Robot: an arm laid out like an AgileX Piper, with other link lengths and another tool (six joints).
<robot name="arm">
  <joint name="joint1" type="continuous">
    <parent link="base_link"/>
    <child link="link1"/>
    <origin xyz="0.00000 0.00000 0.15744" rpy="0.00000 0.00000 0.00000"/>
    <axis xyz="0 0 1"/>
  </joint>
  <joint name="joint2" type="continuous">
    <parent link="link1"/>
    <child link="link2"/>
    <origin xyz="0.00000 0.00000 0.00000" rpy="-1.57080 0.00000 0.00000"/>
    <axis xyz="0 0 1"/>
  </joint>
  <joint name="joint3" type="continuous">
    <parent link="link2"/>
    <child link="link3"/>
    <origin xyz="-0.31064 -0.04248 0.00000" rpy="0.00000 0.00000 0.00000"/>
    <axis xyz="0 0 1"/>
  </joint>
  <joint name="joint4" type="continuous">
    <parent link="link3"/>
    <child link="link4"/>
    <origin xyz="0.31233 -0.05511 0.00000" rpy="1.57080 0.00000 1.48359"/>
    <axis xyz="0 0 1"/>
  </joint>
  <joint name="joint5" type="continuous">
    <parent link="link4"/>
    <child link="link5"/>
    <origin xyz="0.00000 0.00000 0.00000" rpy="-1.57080 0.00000 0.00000"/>
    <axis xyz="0 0 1"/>
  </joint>
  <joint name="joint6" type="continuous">
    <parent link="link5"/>
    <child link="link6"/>
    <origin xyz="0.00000 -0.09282 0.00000" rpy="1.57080 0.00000 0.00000"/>
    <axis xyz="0 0 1"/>
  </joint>
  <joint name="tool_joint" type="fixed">
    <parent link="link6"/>
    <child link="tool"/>
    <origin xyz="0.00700 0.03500 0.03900" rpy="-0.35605 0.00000 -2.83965"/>
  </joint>
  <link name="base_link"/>
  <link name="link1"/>
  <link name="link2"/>
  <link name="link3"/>
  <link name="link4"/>
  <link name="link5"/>
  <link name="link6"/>
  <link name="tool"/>
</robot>
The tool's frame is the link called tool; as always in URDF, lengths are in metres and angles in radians. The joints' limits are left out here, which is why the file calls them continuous.
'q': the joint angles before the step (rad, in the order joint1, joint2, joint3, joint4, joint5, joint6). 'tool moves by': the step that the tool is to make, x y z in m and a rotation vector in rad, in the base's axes. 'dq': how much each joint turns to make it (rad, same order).
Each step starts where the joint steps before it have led.
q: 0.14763 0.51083 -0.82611 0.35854 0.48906 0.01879
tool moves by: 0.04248 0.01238 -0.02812 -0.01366 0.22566 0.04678
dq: -0.00002 0.15738 -0.02319 0.03647 0.09852 -0.00293
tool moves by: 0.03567 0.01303 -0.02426 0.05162 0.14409 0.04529
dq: 0.00002 0.13605 -0.00095 0.11962 0.01308 -0.04809
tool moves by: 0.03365 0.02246 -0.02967 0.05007 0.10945 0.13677
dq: 0.00230 0.16616 -0.00192 0.27464 0.02945 -0.24695
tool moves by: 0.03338 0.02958 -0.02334 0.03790 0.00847 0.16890
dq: 0.03392 0.18749 -0.03578 0.29678 0.02353 -0.33907
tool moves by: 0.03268 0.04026 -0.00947 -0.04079 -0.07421 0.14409
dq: 0.08766 0.18031 -0.11886 0.10669 -0.01281 -0.21773
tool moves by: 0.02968 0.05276 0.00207 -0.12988 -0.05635 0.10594
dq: 0.12362 0.17057 -0.21685 -0.20780 -0.02609 0.09130
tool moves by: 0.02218 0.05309 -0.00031 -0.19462 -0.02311 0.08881
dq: 0.11731 0.17284 -0.26699 -0.37960 0.07158 0.25112
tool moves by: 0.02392 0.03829 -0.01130 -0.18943 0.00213 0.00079
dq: 0.08070 0.16835 -0.24748 -0.32634 0.12503 0.23248
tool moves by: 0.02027 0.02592 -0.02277 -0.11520 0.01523 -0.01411
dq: 0.04148 0.14205 -0.16891 -0.15133 0.09214 0.10136
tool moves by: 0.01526 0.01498 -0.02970 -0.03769 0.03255 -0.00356
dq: 0.00877 0.09963 -0.07432 -0.02232 0.02170 0.01902
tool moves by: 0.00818 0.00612 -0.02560 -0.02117 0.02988 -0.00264
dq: 0.00010 0.05606 -0.01775 -0.00078 -0.00197 0.00314
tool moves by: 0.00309 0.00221 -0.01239 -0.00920 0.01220 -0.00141
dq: 0.00001 0.02279 -0.00167 -0.00055 -0.00596 0.00101
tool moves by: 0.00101 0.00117 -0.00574 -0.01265 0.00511 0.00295
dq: 0.00179 0.01284 -0.00656 -0.00711 0.00543 -0.00001
